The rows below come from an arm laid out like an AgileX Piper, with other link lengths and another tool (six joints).
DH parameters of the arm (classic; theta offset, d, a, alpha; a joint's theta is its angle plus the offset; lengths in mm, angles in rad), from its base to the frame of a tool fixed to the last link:
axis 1: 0 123 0 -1.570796
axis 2: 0.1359 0 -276.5 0
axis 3: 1.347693 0 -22.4 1.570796
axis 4: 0 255.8 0 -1.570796
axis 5: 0 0 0 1.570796
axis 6: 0.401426 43 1.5 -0.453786
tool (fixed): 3.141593 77.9 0 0
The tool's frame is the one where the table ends.
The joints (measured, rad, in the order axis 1, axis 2, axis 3, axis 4, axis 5, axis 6), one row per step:
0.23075 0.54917 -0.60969 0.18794 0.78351 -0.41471
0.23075 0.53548 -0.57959 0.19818 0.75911 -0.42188
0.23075 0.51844 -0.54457 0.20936 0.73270 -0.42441
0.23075 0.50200 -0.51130 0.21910 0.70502 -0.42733
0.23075 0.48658 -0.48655 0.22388 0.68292 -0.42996
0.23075 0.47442 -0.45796 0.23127 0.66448 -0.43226
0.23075 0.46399 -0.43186 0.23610 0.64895 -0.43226
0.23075 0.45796 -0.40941 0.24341 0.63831 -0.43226
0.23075 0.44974 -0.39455 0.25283 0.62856 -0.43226
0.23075 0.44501 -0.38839 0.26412 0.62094 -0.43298
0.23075 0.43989 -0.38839 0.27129 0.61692 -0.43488
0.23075 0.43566 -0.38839 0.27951 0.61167 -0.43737
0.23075 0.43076 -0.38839 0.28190 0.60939 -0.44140
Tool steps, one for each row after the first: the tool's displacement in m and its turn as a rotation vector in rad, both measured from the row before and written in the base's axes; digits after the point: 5 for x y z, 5 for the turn. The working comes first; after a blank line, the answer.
Tool pose at each row, in the base's axes (x y z in m, rotation vector in rad; the steps are taken from these numbers as rounded here):
0.10980 0.07581 0.29679 -2.17339 -0.45714 -1.06408
0.10878 0.07596 0.29074 -2.16386 -0.45707 -1.07171
0.10741 0.07600 0.28372 -2.15249 -0.45003 -1.07971
0.10626 0.07591 0.27720 -2.14119 -0.44427 -1.09109
0.10509 0.07554 0.27270 -2.13207 -0.44289 -1.10564
0.10406 0.07541 0.26625 -2.12759 -0.43688 -1.10748
0.10319 0.07519 0.26010 -2.12567 -0.42968 -1.10743
0.10255 0.07525 0.25435 -2.12510 -0.42019 -1.10019
0.10170 0.07540 0.25150 -2.11709 -0.41210 -1.10190
0.10131 0.07579 0.25114 -2.10566 -0.40501 -1.10620
0.10080 0.07600 0.25241 -2.09527 -0.40408 -1.11446
0.10046 0.07627 0.25372 -2.08419 -0.40286 -1.12292
0.09987 0.07623 0.25449 -2.07907 -0.40761 -1.13040

-0.00102 0.00015 -0.00605 0.00683 -0.00712 0.00093
-0.00137 0.00004 -0.00702 0.01132 -0.00579 -0.00249
-0.00115 -0.00009 -0.00652 0.01014 -0.00853 -0.00320
-0.00117 -0.00037 -0.00450 0.00584 -0.01157 -0.00295
-0.00103 -0.00013 -0.00645 0.00607 -0.00049 -0.00231
-0.00087 -0.00022 -0.00615 0.00478 0.00170 -0.00329
-0.00064 0.00006 -0.00575 0.00583 0.00762 -0.00218
-0.00085 0.00015 -0.00285 0.00989 -0.00057 -0.00206
-0.00039 0.00039 -0.00036 0.01185 -0.00342 -0.00121
-0.00051 0.00021 0.00127 0.00760 -0.00776 0.00019
-0.00034 0.00027 0.00131 0.00823 -0.00800 0.00019
-0.00059 -0.00004 0.00077 0.00082 -0.00775 0.00155

